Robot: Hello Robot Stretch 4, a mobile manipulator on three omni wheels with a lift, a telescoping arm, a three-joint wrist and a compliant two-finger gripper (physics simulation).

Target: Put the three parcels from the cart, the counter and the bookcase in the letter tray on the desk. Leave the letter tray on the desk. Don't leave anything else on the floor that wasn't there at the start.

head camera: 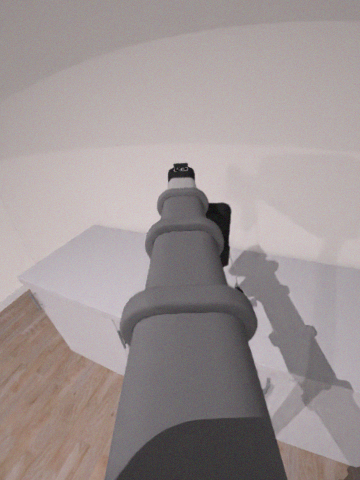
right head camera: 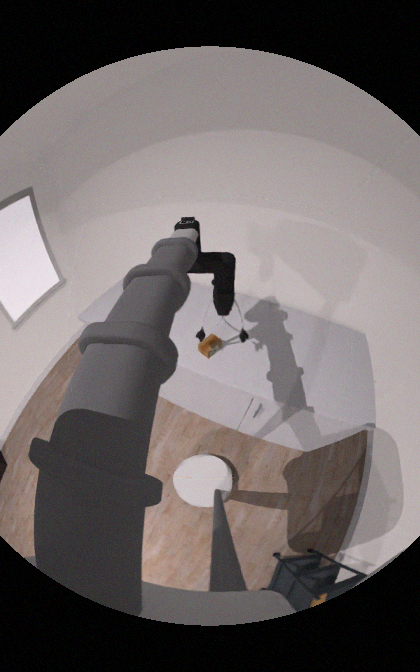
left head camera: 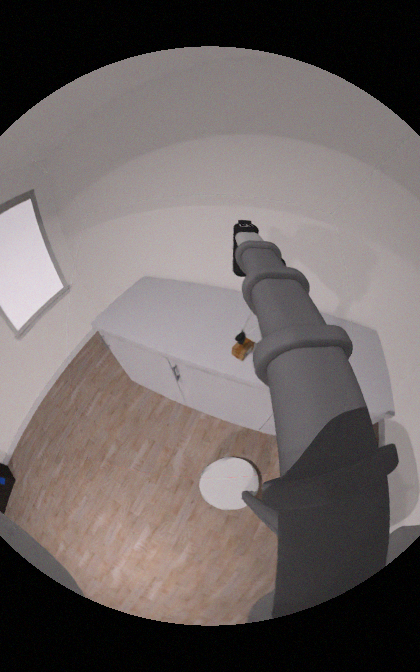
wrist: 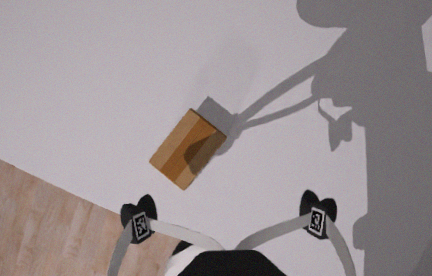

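Note:
A brown cardboard parcel with a darker tape strip lies on the white counter. My gripper is open and points down over the counter, with nothing between its fingers. In the wrist view the parcel lies beyond the fingertips, nearer the left finger. In the left head view the arm hides much of the gripper. A bit of orange-brown shows on the dark cart at the lower right. The letter tray, desk and bookcase cannot be made out.
A round white object stands on the wooden floor in front of the counter. A wall rises behind the counter. A dark object with a blue patch shows at the left edge. My extended arm spans from the base to the counter.

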